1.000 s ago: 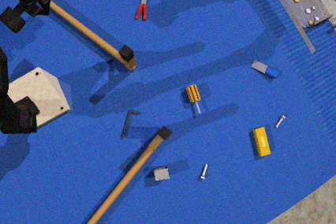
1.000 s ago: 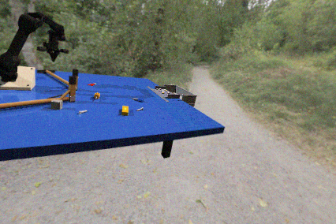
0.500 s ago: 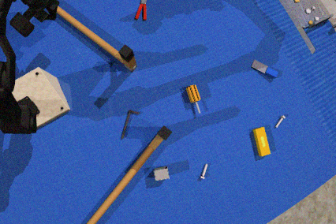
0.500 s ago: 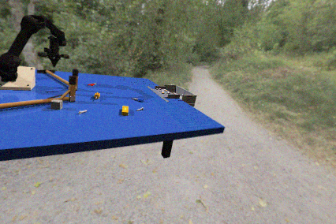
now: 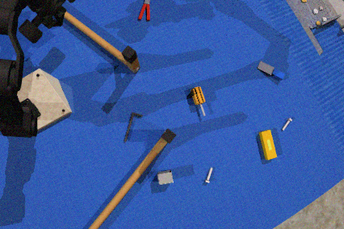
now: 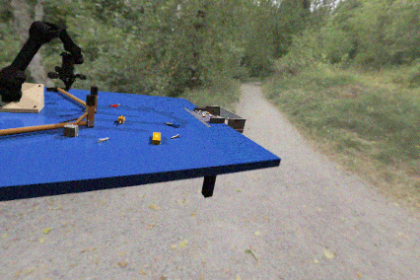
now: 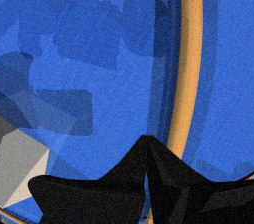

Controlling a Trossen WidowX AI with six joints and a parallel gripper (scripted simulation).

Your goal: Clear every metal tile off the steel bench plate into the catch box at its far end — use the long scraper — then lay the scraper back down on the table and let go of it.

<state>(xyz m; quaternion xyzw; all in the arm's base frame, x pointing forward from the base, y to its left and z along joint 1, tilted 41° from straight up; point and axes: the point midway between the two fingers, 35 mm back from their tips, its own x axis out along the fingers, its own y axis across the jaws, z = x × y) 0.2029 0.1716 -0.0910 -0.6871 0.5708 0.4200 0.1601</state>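
Now: the long scraper 5 cm to the left of my gripper tip, 3 cm ahead of it and 1 cm below it. From my gripper tip the other things lie so: black hex key 36 cm to the right, 7 cm below, 6 cm ahead; red-handled tool 27 cm ahead, 7 cm below, 3 cm to the right; orange-handled tool 39 cm to the right, 26 cm ahead, 6 cm below.
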